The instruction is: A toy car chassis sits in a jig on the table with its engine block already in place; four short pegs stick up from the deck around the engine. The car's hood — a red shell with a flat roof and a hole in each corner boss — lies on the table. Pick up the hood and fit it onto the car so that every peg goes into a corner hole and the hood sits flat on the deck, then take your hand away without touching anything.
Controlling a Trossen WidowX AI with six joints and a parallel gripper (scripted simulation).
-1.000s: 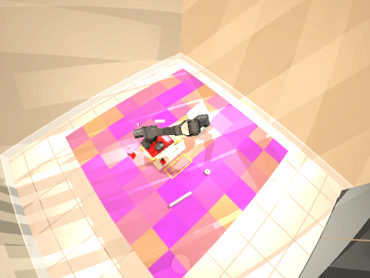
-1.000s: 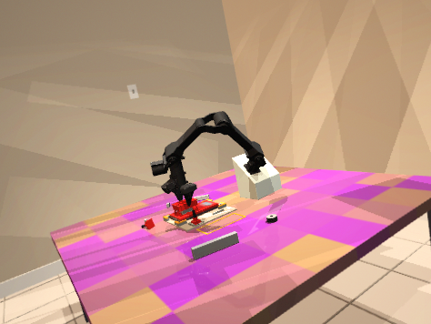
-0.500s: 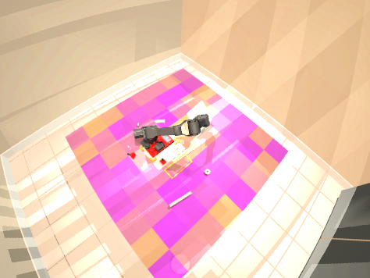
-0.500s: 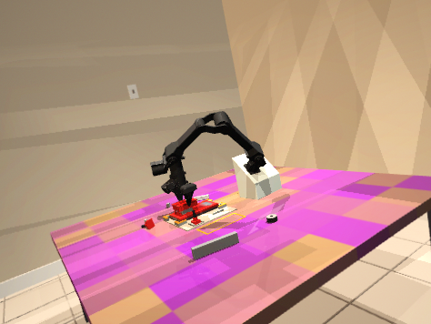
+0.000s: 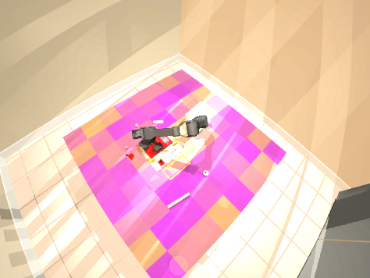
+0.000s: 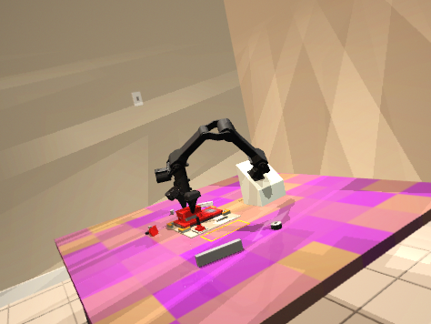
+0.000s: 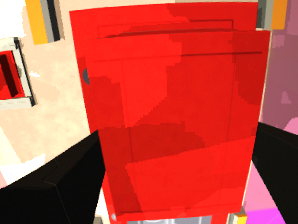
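The grey engine block is 1 cm to the left of my gripper tip and 3 cm below it. Round my gripper tip: jig: 3 cm behind, 3 cm to the left, 4 cm below; red hood: 1 cm above.
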